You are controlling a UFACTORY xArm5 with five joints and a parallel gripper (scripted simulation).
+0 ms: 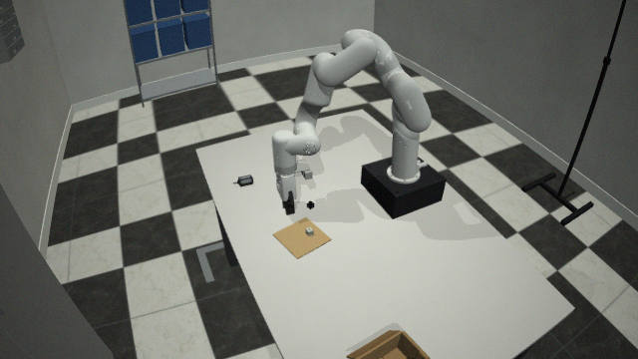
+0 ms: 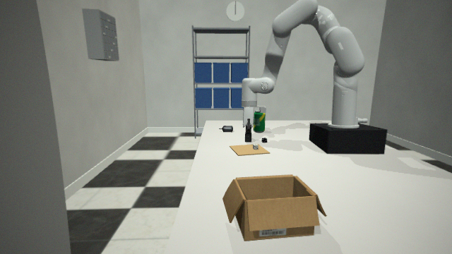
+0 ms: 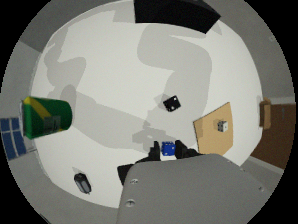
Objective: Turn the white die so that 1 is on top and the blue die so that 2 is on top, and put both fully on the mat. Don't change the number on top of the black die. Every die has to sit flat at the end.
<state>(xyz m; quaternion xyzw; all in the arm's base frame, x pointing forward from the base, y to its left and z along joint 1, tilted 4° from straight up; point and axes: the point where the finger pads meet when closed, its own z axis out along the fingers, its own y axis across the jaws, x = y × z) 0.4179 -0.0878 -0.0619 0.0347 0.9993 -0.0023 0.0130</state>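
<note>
My hand is 1 cm above the blue die. Round my hand: tan mat 1 cm ahead, 14 cm to the left, 2 cm below; black die 8 cm behind, 1 cm to the left, 1 cm below; white die 2 cm behind, 14 cm to the left, 1 cm below.
</note>
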